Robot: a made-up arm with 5 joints. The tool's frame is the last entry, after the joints. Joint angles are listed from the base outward.
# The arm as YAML. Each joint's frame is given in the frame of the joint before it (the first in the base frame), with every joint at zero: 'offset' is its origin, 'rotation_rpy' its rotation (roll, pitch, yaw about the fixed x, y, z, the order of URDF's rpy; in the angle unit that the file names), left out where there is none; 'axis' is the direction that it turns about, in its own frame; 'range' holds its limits. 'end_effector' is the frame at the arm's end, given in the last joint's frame.
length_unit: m
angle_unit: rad
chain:
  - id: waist
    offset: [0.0, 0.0, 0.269]
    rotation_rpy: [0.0, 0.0, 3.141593]
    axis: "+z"
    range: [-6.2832, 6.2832]
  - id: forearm
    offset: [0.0, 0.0, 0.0]
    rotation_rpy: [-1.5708, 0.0, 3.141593]
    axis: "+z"
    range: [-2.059, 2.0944]
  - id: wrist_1
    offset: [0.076, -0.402, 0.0]
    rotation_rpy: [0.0, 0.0, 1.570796]
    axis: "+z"
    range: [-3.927, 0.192]
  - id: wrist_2
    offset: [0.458, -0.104, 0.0]
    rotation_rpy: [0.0, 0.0, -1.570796]
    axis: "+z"
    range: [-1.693, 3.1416]
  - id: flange
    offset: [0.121, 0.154, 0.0]
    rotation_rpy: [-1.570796, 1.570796, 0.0]
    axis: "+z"
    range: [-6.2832, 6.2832]
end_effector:
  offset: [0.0, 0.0, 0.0]
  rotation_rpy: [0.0, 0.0, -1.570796]
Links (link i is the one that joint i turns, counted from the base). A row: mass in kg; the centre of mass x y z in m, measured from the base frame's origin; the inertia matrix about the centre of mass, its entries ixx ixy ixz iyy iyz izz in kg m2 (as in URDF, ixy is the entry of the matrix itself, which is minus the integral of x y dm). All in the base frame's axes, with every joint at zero. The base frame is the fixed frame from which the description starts. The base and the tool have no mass.
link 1: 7.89; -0.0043 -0.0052 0.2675; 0.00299 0 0 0.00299 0 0.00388
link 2: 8.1; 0.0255 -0.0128 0.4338; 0.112 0 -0.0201 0.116 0 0.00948
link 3: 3.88; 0.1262 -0.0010 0.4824; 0.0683 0 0.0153 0.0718 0 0.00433
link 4: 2.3; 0.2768 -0.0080 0.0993; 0.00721 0 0.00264 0.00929 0 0.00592
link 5: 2.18; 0.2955 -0.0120 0.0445; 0.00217 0 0 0.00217 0 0.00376
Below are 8 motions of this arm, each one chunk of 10 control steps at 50 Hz.
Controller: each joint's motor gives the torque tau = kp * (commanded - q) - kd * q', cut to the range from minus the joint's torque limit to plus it. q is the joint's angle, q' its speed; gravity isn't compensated. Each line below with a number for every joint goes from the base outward.
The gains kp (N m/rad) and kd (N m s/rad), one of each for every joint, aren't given. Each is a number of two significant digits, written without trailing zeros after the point. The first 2 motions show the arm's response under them.
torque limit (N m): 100 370 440 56 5.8
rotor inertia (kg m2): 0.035 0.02 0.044 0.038 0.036
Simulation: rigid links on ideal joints. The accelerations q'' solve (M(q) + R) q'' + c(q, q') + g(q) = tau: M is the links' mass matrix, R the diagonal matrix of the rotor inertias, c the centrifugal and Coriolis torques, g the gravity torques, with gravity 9.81 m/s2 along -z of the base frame. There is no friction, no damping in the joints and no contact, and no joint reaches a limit. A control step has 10 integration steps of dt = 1/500 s. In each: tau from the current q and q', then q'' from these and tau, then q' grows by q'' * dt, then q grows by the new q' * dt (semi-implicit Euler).
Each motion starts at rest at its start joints. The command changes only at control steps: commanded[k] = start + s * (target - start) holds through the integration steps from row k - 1 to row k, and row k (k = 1, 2, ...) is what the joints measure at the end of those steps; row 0 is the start. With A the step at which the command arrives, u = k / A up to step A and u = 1 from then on. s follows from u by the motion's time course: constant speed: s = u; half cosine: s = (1 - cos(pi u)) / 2; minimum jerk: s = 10 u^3 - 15 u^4 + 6 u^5; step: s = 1 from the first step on.
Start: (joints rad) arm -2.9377 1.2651 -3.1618 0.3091 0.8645
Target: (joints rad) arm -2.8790 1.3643 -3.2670 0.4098 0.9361
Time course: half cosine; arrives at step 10
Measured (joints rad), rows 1 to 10:
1: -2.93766 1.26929 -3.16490 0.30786 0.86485
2: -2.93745 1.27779 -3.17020 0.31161 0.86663
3: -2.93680 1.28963 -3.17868 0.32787 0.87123
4: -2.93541 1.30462 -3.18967 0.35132 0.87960
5: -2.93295 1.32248 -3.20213 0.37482 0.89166
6: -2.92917 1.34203 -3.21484 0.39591 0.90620
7: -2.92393 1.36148 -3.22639 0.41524 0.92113
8: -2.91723 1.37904 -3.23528 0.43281 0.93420
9: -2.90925 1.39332 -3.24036 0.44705 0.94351
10: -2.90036 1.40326 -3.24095 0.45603 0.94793
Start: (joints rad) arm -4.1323 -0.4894 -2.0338 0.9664 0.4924
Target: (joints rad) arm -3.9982 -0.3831 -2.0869 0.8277 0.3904
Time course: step
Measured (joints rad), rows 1 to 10:
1: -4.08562 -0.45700 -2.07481 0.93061 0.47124
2: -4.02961 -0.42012 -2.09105 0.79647 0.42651
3: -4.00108 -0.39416 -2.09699 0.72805 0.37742
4: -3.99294 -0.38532 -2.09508 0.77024 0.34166
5: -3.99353 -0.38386 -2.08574 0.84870 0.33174
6: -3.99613 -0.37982 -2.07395 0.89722 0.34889
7: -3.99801 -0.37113 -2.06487 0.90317 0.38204
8: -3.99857 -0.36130 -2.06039 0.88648 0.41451
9: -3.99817 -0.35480 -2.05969 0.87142 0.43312
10: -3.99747 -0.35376 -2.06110 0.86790 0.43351
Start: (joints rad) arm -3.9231 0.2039 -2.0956 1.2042 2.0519
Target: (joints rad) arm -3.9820 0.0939 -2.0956 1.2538 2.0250
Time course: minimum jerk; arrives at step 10
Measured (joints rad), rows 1 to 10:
1: -3.92313 0.20461 -2.09409 1.20760 2.05165
2: -3.92337 0.20588 -2.09009 1.21721 2.05084
3: -3.92422 0.20585 -2.08356 1.23256 2.04914
4: -3.92628 0.20269 -2.07545 1.25321 2.04607
5: -3.93019 0.19512 -2.06746 1.27683 2.04122
6: -3.93646 0.18291 -2.06156 1.29857 2.03454
7: -3.94528 0.16694 -2.05953 1.31251 2.02672
8: -3.95633 0.14895 -2.06233 1.31412 2.01917
9: -3.96873 0.13111 -2.06965 1.30241 2.01370
10: -3.98115 0.11517 -2.07978 1.28092 2.01175

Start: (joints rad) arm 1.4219 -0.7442 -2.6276 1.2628 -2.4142
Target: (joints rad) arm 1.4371 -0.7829 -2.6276 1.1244 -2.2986
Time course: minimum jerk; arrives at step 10
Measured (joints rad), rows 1 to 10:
1: 1.42195 -0.74622 -2.62704 1.26973 -2.41426
2: 1.42212 -0.74979 -2.62679 1.27872 -2.41359
3: 1.42257 -0.75365 -2.62586 1.27429 -2.40972
4: 1.42353 -0.75740 -2.62453 1.25159 -2.39931
5: 1.42516 -0.76160 -2.62366 1.21671 -2.38018
6: 1.42749 -0.76726 -2.62400 1.18056 -2.35316
7: 1.43033 -0.77489 -2.62592 1.15157 -2.32254
8: 1.43335 -0.78404 -2.62939 1.13205 -2.29480
9: 1.43617 -0.79357 -2.63403 1.12000 -2.27627
10: 1.43843 -0.80224 -2.63903 1.11249 -2.27046

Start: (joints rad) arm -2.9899 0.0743 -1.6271 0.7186 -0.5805
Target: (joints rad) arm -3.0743 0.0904 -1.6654 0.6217 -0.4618
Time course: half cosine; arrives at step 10
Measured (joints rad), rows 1 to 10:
1: -2.99003 0.07535 -1.62540 0.71902 -0.57959
2: -2.99068 0.07912 -1.62359 0.72241 -0.57543
3: -2.99248 0.08539 -1.62224 0.72366 -0.56555
4: -2.99609 0.09338 -1.62191 0.71936 -0.54880
5: -3.00207 0.10187 -1.62312 0.70986 -0.52617
6: -3.01072 0.10943 -1.62596 0.69724 -0.50053
7: -3.02201 0.11495 -1.63009 0.68364 -0.47568
8: -3.03552 0.11782 -1.63499 0.67058 -0.45536
9: -3.05045 0.11798 -1.64003 0.65916 -0.44237
10: -3.06563 0.11570 -1.64455 0.65055 -0.43817

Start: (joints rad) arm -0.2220 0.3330 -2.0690 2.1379 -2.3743
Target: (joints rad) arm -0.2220 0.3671 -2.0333 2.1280 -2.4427
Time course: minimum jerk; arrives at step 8
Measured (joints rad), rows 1 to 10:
1: -0.22201 0.33471 -2.06730 2.13990 -2.37455
2: -0.22205 0.33905 -2.06275 2.14359 -2.37636
3: -0.22213 0.34558 -2.05570 2.14583 -2.38217
4: -0.22223 0.35409 -2.04682 2.14464 -2.39404
5: -0.22235 0.36431 -2.03704 2.14012 -2.41182
6: -0.22244 0.37555 -2.02750 2.13411 -2.43226
7: -0.22245 0.38654 -2.01939 2.12913 -2.44994
8: -0.22235 0.39564 -2.01357 2.12692 -2.45971
9: -0.22215 0.40144 -2.01024 2.12756 -2.45966
10: -0.22189 0.40341 -2.00933 2.12993 -2.45200

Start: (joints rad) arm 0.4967 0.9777 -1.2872 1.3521 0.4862
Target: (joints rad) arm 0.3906 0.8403 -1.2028 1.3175 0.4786
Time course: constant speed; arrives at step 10
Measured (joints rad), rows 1 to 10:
1: 0.49605 0.97653 -1.28121 1.33883 0.48582
2: 0.49374 0.97369 -1.27055 1.32065 0.48414
3: 0.48906 0.96776 -1.25925 1.31400 0.48104
4: 0.48165 0.95776 -1.24813 1.32006 0.47768
5: 0.47149 0.94420 -1.23733 1.33076 0.47562
6: 0.45893 0.92862 -1.22750 1.33746 0.47570
7: 0.44459 0.91252 -1.21925 1.33559 0.47747
8: 0.42924 0.89673 -1.21263 1.32575 0.47949
9: 0.41366 0.88139 -1.20708 1.31217 0.48025
10: 0.39849 0.86629 -1.20171 1.29987 0.47894

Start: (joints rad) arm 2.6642 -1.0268 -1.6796 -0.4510 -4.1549
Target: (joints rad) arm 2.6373 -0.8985 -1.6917 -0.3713 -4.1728
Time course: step
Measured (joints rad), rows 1 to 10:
1: 2.65979 -0.99711 -1.71535 -0.46451 -4.15739
2: 2.65083 -0.96955 -1.72879 -0.46686 -4.15772
3: 2.64103 -0.95024 -1.71918 -0.44061 -4.15731
4: 2.63352 -0.93139 -1.70498 -0.39702 -4.15960
5: 2.63029 -0.91183 -1.69056 -0.35754 -4.16601
6: 2.63121 -0.89330 -1.67690 -0.33341 -4.17569
7: 2.63420 -0.87829 -1.66596 -0.32169 -4.18606
8: 2.63685 -0.86873 -1.65938 -0.31646 -4.19407
9: 2.63810 -0.86521 -1.65751 -0.31659 -4.19753
10: 2.63820 -0.86718 -1.65985 -0.32382 -4.19593

